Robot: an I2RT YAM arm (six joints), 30 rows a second.
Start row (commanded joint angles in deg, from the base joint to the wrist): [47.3 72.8 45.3 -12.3 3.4 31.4]
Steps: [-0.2 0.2 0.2 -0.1 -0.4 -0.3]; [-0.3 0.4 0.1 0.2 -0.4 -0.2]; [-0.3 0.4 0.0 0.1 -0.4 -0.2]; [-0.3 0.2 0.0 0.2 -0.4 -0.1]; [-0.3 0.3 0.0 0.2 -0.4 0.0]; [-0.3 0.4 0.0 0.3 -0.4 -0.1]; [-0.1 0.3 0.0 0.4 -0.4 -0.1]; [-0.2 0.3 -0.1 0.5 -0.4 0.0]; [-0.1 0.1 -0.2 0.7 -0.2 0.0]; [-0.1 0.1 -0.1 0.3 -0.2 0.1]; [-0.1 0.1 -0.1 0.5 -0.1 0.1]
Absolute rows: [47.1 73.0 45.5 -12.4 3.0 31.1]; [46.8 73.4 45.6 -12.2 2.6 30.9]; [46.5 73.8 45.6 -12.1 2.2 30.7]; [46.2 74.0 45.6 -11.9 1.8 30.6]; [45.9 74.3 45.6 -11.7 1.4 30.6]; [45.6 74.7 45.6 -11.4 1.0 30.5]; [45.5 75.0 45.6 -11.0 0.6 30.4]; [45.3 75.3 45.5 -10.5 0.2 30.4]; [45.2 75.4 45.3 -9.8 0.0 30.4]; [45.1 75.5 45.2 -9.5 -0.2 30.5]; [45.0 75.6 45.1 -9.0 -0.3 30.6]
